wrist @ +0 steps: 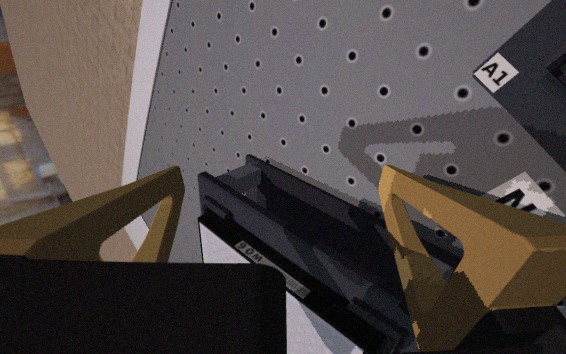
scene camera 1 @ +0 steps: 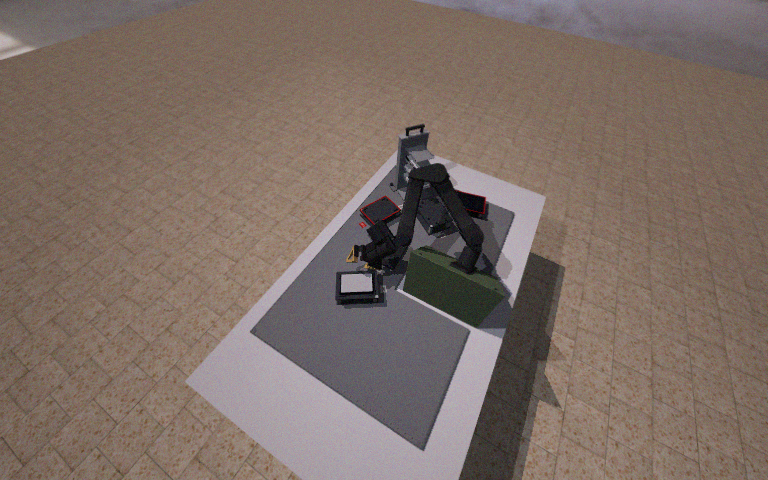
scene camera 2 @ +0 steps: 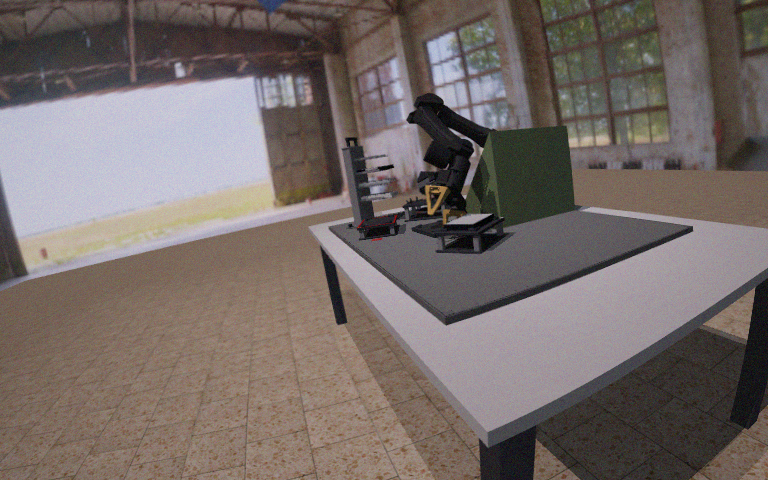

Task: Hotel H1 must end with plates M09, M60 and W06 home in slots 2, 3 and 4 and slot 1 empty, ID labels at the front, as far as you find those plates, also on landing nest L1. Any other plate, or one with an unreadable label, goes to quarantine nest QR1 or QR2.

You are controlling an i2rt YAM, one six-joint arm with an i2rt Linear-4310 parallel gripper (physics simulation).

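Frame: origin at the arm's base, x back, y right, z up, level; metres.
Where they show: gripper, fingertip midpoint: (wrist: 281, 176) (scene camera 1: 355, 263) (scene camera 2: 438, 224); arm's base, origin of the base link: (scene camera 1: 463, 267) (scene camera 2: 518, 167).
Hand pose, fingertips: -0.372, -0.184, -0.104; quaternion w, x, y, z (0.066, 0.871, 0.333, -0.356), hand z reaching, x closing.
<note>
Each offset is from my fingertips to the top centre of the thing, as dx, dy, dz. "*": to the spot under its first point. Level surfaces: height alone.
A plate labelled W06 {+0.062, -0.069, +0.012} (scene camera 1: 356, 283) (scene camera 2: 468, 219) (wrist: 248, 251) with a white top lies on a raised black nest; a tag near this nest is partly hidden in the wrist view. My gripper (scene camera 1: 360, 260) (scene camera 2: 439, 218) (wrist: 281, 176) is open and empty, above and beside the nest on its hotel side. Hotel H1 (scene camera 1: 402, 164) (scene camera 2: 356, 186) stands at the far end with shelves at several levels; a dark item shows on an upper one, and no labels are readable. Two red-rimmed nests, one {-0.107, +0.314, -0.006} (scene camera 1: 380, 210) (scene camera 2: 378, 224) near the mat's edge and one {+0.212, +0.636, -0.006} (scene camera 1: 471, 202) behind the arm, show no plate clearly.
A dark flat fixture tagged A1 {* +0.013, +0.083, -0.040} (wrist: 495, 73) lies beside the gripper. Another dark raised fixture (scene camera 1: 434, 216) (scene camera 2: 416, 209) stands between the red-rimmed nests. A tall green block (scene camera 1: 453, 288) (scene camera 2: 532, 175) stands beside the arm's base. The grey perforated mat {dz -0.052} (scene camera 1: 362, 362) (scene camera 2: 509, 277) covers much of the white table.
</note>
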